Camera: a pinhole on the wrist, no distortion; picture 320 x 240 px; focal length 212.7 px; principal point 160.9 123.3 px. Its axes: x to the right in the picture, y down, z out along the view. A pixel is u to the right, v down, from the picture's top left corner.
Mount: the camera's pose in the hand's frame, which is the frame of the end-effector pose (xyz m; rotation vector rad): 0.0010 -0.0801 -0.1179 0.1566 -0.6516 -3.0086
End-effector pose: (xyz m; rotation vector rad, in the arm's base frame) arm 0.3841 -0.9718 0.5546 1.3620 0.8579 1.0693
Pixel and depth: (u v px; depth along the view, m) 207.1 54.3 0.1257
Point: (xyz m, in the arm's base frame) 0.3482 -1.0039 0.5547
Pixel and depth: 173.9 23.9 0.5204
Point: 0.5554 -1.1757 0.9073
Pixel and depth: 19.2 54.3 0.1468
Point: 0.4102 -0.9004 0.5946
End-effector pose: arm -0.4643 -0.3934 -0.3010 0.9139 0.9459 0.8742
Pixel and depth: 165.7 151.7 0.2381
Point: -0.3698 -0.4515 -0.2705
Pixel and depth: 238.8 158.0 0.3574
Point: -0.3182 -0.5964 -0.1867
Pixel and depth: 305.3 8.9 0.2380
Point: -0.5236 -0.5303 -0.1289
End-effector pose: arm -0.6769 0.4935 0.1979 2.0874 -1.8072 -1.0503
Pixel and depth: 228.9 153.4 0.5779
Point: -0.9912 0.8294 0.0197
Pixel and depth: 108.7 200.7 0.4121
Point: -0.8448 0.5445 -0.0867
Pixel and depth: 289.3 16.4 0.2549
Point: -0.8083 0.6472 0.3073
